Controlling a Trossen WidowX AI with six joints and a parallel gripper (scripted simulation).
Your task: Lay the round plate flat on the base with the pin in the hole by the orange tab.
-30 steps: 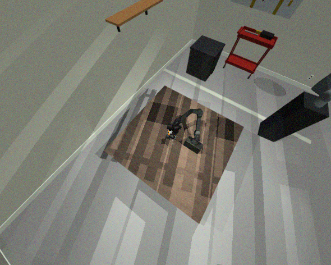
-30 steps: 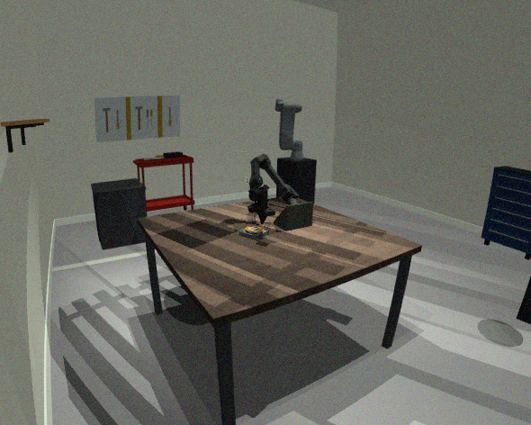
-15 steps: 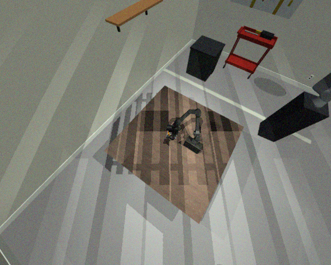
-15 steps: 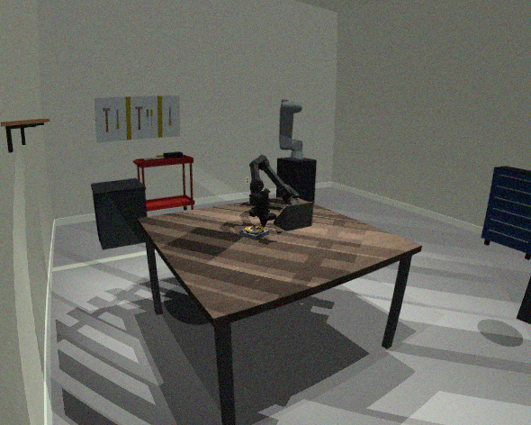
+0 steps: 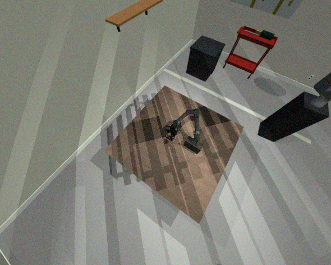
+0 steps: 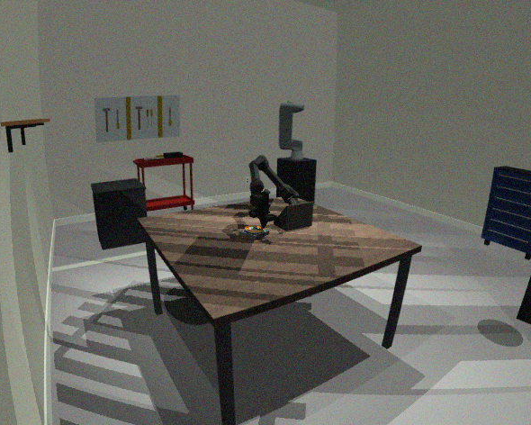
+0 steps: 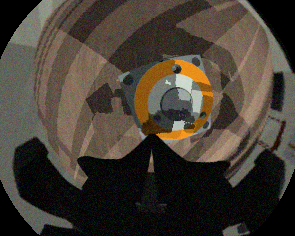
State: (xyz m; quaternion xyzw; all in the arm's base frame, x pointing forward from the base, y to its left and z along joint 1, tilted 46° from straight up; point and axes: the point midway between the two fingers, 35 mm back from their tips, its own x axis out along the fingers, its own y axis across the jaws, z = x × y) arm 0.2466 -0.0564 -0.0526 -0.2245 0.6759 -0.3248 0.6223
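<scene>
Right now my gripper tip is 4 cm short of the square grey base, 3 cm to the left of it and 2 cm above it.
</scene>
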